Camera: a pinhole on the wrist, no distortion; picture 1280 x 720 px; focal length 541.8 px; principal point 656.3 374.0 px. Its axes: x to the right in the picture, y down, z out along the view. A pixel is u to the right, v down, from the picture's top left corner.
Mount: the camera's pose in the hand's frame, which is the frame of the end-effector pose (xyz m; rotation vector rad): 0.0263 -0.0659 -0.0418 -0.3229 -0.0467 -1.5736
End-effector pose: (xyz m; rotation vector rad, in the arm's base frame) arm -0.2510 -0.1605 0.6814 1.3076 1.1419 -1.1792
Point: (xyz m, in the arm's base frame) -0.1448 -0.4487 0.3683
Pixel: 549 667
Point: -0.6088 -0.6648 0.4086
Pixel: 1083 492
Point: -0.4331 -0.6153 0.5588
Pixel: 900 357
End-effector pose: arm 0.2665 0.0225 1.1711 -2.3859 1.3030 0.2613
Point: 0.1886 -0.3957 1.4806
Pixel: behind the camera
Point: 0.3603 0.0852 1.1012
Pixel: 898 284
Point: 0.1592 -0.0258 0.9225
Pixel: 323 353
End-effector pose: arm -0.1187 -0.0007 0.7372 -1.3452 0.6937 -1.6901
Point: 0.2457 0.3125 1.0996
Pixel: 1196 77
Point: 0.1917 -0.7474 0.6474
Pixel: outside the picture
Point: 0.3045 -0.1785 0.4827
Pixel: 203 251
